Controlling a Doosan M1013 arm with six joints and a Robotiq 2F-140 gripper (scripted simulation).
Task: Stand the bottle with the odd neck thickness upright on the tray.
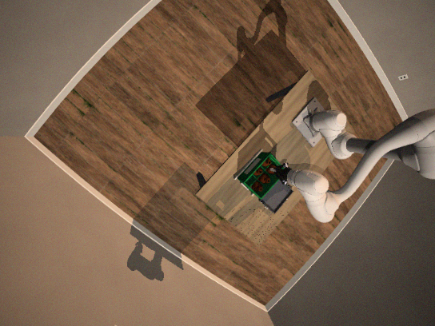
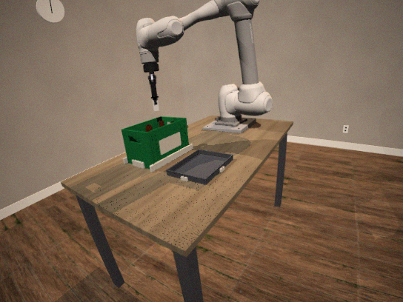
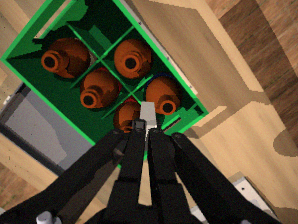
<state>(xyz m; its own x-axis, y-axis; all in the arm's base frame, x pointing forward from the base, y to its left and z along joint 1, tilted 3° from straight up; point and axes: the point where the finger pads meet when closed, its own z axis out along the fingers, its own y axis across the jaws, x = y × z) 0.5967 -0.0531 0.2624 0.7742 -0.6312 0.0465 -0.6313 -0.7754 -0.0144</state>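
My gripper is now 5 cm short of the green crate, 4 cm to the right of it and 18 cm above it. Also, from my hand: dark grey tray (4 cm ahead, 31 cm to the left, 25 cm below).
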